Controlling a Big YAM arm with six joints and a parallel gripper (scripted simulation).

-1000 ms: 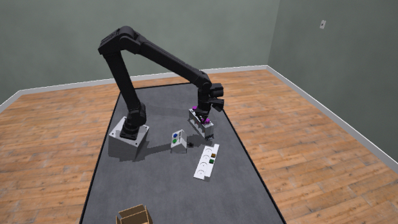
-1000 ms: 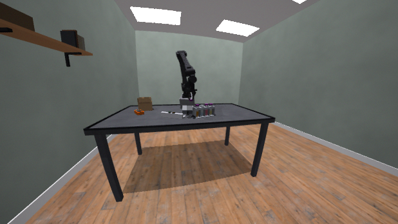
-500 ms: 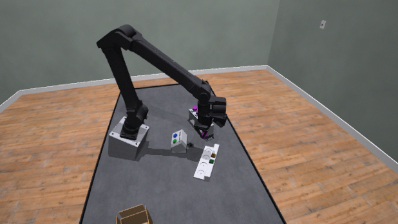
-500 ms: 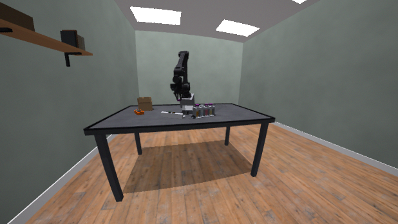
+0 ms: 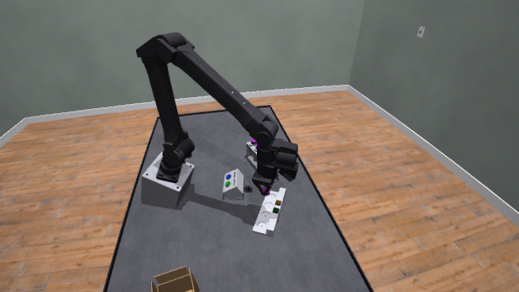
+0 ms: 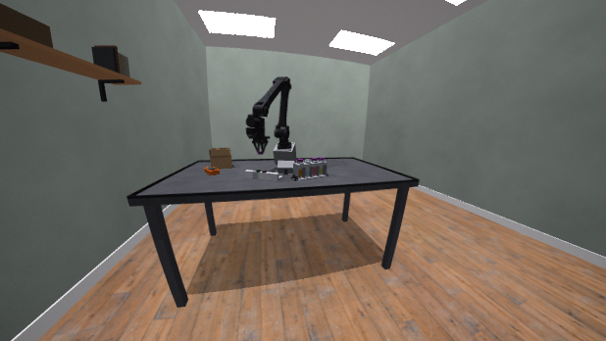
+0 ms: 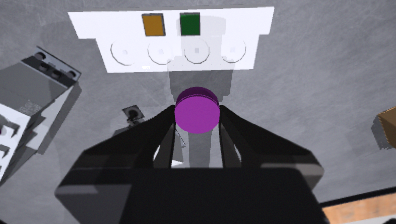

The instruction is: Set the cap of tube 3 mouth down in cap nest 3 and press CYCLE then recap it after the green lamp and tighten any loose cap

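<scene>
Now: hand 150 mm past the blue key, 180 mm to the right of it and 100 mm above it. From my hand the other things lie so: key housing 130 mm behind, 160 mm to the left, 110 mm below; green key 150 mm behind, 140 mm to the left, 100 mm below; cap 10 mm below.
</scene>
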